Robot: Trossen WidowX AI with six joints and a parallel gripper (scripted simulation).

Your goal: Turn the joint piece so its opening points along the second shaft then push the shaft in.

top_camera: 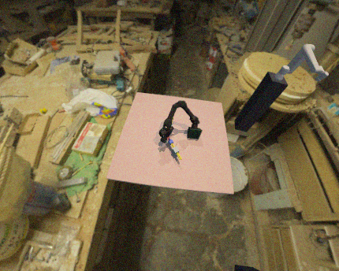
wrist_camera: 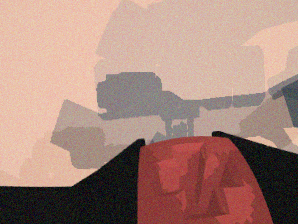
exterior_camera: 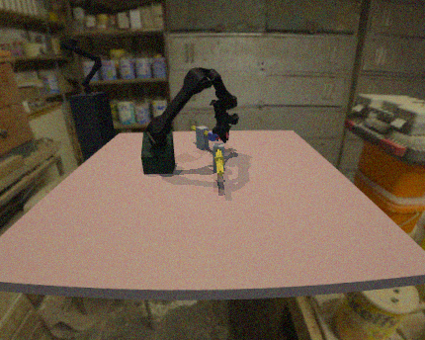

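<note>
Right now my gripper tip is 3 cm below the red joint piece and 2 cm past it.
</note>
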